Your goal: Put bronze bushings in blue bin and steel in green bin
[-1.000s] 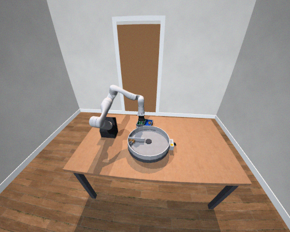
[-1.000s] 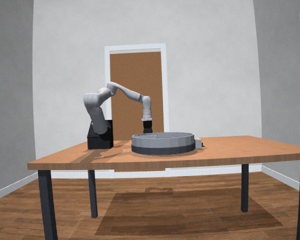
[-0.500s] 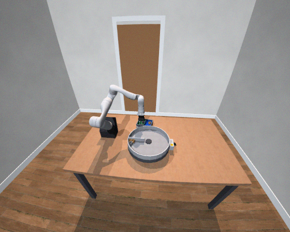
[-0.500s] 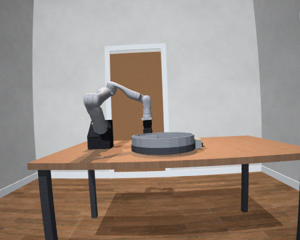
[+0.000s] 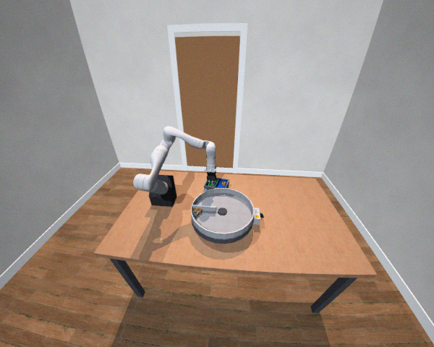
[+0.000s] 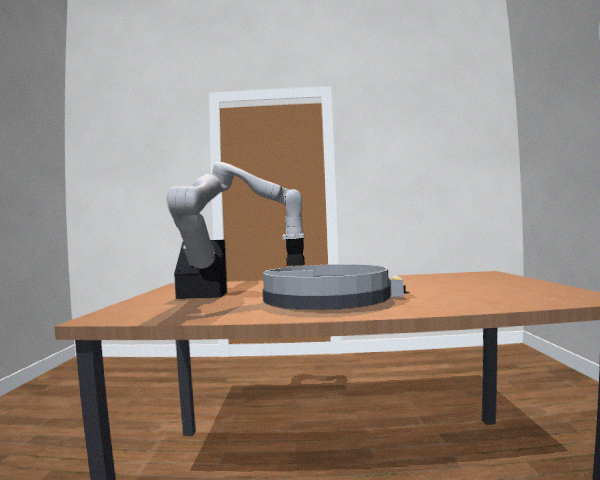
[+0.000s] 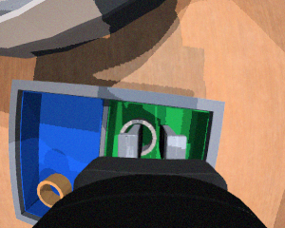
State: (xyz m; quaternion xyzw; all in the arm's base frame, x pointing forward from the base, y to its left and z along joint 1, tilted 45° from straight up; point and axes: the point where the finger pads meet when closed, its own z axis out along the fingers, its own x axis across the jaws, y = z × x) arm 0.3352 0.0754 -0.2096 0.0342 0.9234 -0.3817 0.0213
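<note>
Right now my hand is 40 mm short of the blue bin, 30 mm to the right of it and 20 mm above it. From my hand the other things lie so: grey turntable: 120 mm ahead, 310 mm to the right, 10 mm above.
</note>
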